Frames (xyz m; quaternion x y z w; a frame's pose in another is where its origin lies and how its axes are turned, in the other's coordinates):
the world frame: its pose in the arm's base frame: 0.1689 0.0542 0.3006 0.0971 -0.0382 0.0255 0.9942
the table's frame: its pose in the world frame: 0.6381 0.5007 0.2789 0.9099 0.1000 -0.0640 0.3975
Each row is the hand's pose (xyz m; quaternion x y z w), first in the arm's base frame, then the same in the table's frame.
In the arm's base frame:
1: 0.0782 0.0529 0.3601 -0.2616 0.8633 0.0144 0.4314
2: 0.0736 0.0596 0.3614 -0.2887 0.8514 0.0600 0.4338
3: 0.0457 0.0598 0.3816 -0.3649 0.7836 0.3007 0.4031
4: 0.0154 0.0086 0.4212 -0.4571 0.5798 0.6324 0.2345
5: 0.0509 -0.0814 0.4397 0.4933 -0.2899 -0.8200 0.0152
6: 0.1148 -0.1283 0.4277 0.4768 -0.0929 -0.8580 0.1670
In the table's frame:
1: -0.7249 0.0017 0.5287 0.4980 -0.2318 0.8355 0.0140
2: -0.7281 -0.0038 0.5234 0.5138 -0.2706 0.8131 0.0406
3: -0.7571 0.0018 0.5055 0.5354 -0.4792 0.6829 0.1319
4: -0.8007 0.0583 0.5023 0.4410 -0.7467 0.3992 0.2977
5: -0.7866 0.1470 0.5425 0.2355 -0.8612 0.0735 0.4444
6: -0.7331 0.1906 0.5833 0.0898 -0.8529 -0.1246 0.4990

